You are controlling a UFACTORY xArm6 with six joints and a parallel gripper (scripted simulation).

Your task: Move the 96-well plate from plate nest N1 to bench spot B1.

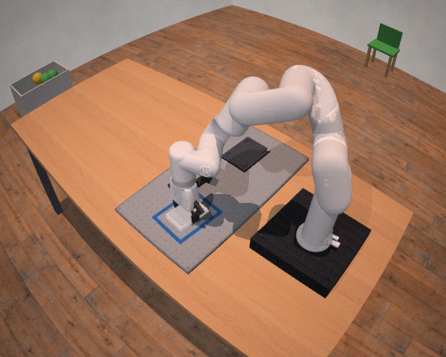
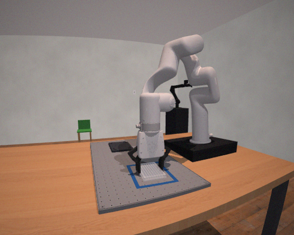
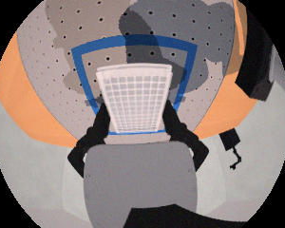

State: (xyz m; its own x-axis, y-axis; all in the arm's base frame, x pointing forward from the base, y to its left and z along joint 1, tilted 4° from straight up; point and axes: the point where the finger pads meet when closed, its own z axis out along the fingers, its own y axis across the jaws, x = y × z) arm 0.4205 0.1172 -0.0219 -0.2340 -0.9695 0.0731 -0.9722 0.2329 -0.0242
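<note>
Now: hand 10 mm above the white 96-well plate. From my hand the other things lie so: black plate nest: 20 mm behind, 370 mm to the right, 10 mm below.
</note>
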